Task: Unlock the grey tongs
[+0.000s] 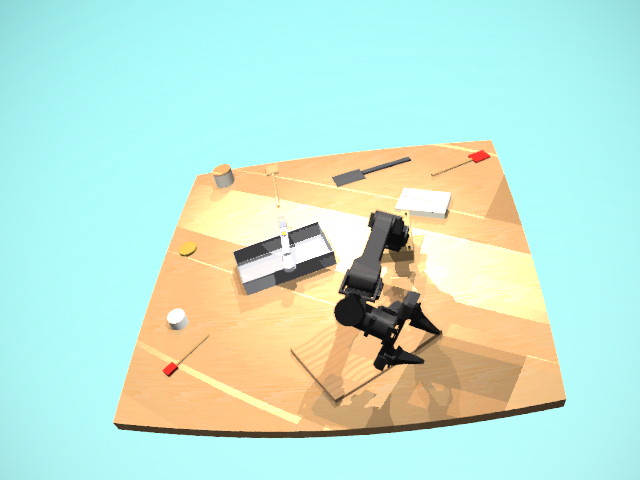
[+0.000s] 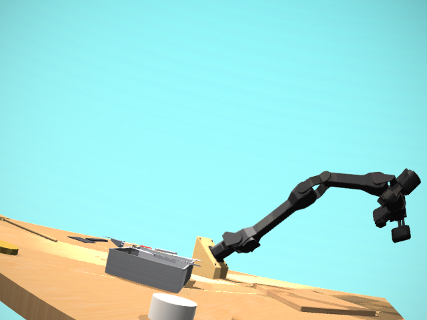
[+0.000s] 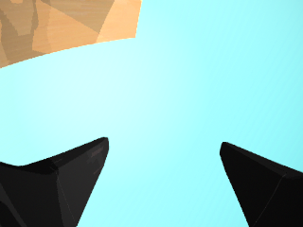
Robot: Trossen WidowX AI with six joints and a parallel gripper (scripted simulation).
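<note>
Right now the yellow lock piece is 450 mm ahead of my gripper tip, 700 mm to the right of it and 210 mm below it. Also, from my gripper tip: roasting tin 450 mm ahead, 630 mm to the right, 250 mm below; then white cylinder 780 mm ahead, 380 mm to the right, 260 mm below; then wooden board 180 mm ahead, 260 mm to the right, 270 mm below.
</note>
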